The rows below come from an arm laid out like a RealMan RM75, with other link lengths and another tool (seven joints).
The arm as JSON. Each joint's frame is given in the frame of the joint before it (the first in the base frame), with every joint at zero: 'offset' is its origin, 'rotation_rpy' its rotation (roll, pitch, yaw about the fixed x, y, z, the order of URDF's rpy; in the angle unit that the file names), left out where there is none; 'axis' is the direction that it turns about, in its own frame. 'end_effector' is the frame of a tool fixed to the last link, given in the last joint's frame.
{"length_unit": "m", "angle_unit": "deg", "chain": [
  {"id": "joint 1", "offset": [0.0, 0.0, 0.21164], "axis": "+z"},
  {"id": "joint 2", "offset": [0.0, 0.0, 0.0], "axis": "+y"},
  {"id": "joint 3", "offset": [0.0, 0.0, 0.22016], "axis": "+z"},
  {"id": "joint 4", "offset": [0.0, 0.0, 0.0], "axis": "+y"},
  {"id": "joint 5", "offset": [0.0, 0.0, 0.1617], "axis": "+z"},
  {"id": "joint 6", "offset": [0.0, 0.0, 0.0], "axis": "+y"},
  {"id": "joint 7", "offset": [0.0, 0.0, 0.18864], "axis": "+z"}
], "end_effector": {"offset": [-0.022, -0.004, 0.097], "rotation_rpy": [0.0, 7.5, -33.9]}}
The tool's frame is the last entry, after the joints.
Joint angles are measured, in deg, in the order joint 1, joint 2, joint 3, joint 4, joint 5, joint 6, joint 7. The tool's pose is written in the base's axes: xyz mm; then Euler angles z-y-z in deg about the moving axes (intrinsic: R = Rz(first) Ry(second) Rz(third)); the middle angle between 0 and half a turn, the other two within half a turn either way. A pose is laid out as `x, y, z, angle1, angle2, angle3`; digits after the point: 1 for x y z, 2 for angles.
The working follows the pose.
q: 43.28 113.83 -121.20 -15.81 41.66 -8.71 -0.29
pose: 294.5, 503.2, -85.3, 60.30, 116.41, -105.47
Where each joint sits with the arm in this pose, in the base's axes (m; each line is computed from the numbers above, not from the rounded line before):
joint 1: 0.0000 0.0000 0.2116
joint 2: 0.0000 0.0000 0.2116
joint 3: 0.1466 0.1381 0.1227
joint 4: 0.1466 0.1381 0.1227
joint 5: 0.2177 0.2567 0.0390
joint 6: 0.2177 0.2567 0.0390
joint 7: 0.2786 0.4115 -0.0501
the tool: 0.2945 0.5032 -0.0853

